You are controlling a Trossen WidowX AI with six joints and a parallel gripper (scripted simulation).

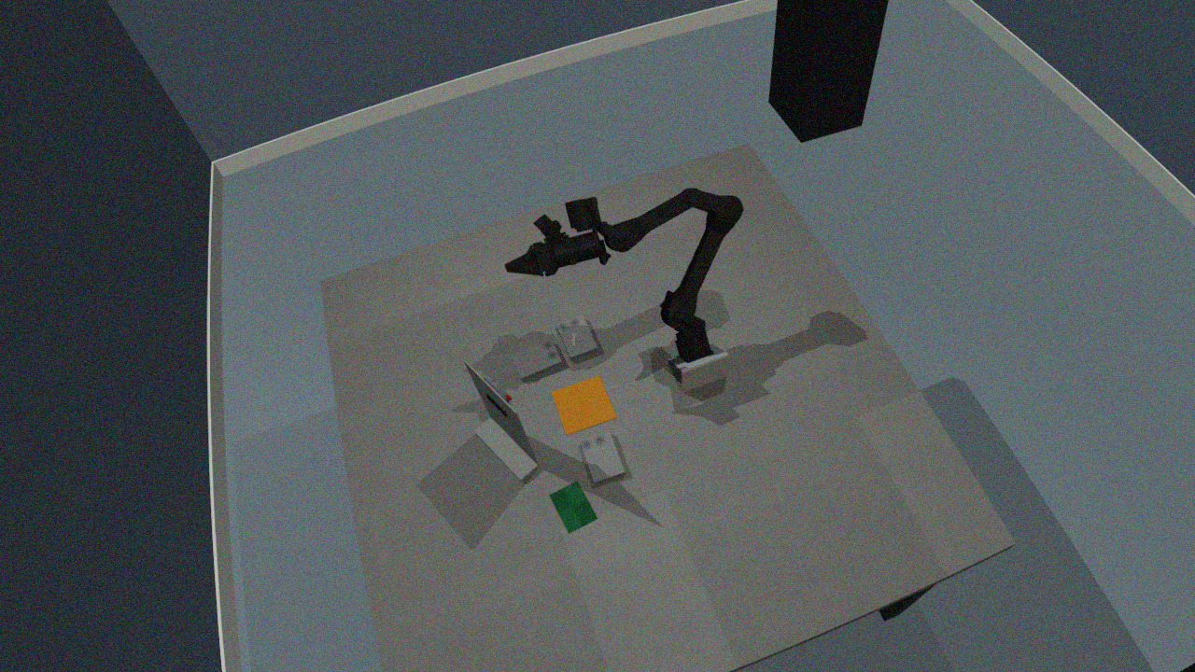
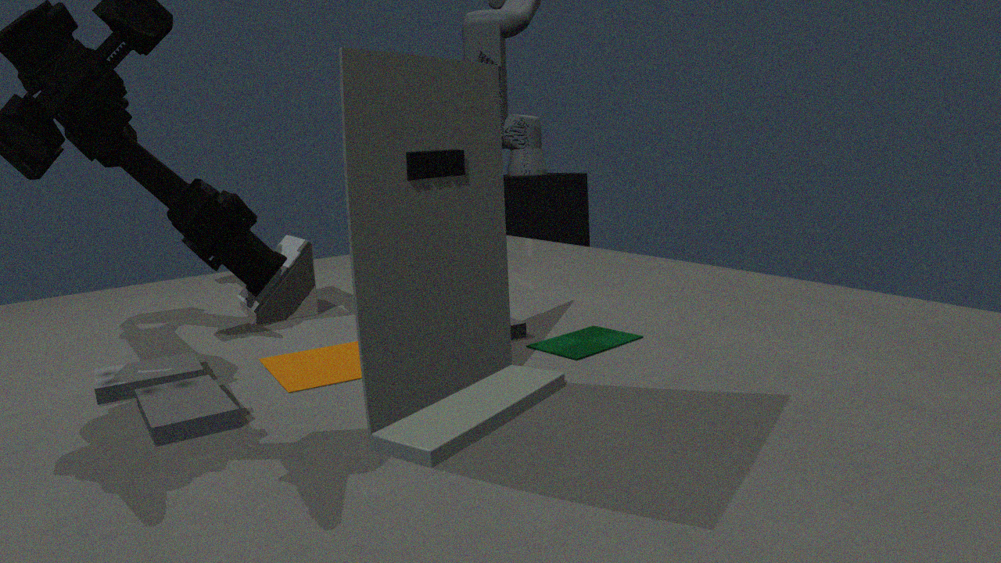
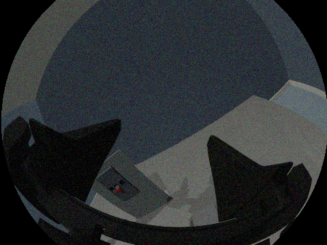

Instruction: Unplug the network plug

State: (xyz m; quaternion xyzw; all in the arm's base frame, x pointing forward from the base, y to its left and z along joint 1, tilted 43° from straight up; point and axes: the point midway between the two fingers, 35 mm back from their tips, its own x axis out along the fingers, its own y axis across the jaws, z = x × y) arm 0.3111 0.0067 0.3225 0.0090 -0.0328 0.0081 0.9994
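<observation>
The network plug lies 240 mm to the left of my gripper tip, 110 mm below it and 90 mm ahead of it. Also, from my gripper tip: green square: 440 mm to the left, 290 mm below, 30 mm ahead; then orange square: 290 mm below, 210 mm to the left, 70 mm behind; then upright grey panel: 250 mm to the left, 170 mm below, 110 mm ahead.
</observation>
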